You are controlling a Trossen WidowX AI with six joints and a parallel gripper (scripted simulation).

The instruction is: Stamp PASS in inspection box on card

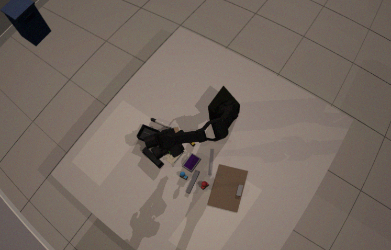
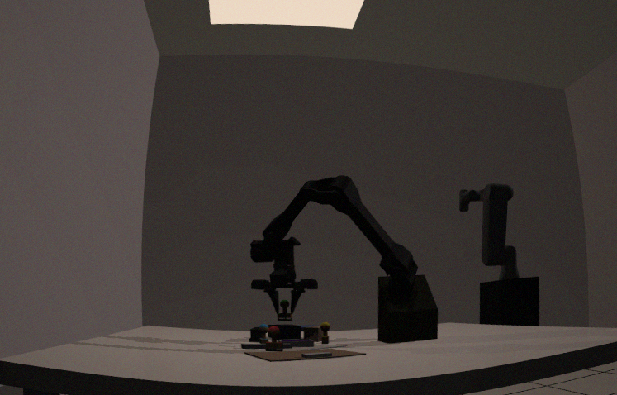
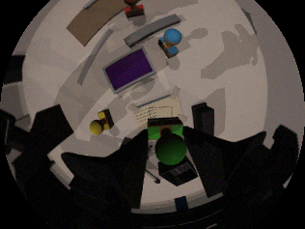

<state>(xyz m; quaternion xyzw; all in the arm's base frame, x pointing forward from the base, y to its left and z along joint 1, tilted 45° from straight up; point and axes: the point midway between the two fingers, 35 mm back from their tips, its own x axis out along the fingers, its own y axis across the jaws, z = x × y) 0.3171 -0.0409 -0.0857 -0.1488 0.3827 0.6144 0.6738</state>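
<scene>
My gripper tip is now 2 cm past the purple ink pad, 10 cm to the right of it and 9 cm above it. Also, from my gripper tip: yellow stamp: 11 cm behind, 3 cm to the left, 7 cm below; then green-knobbed stamp: right at my gripper tip; then cream note: 1 cm to the right, 9 cm below.
</scene>
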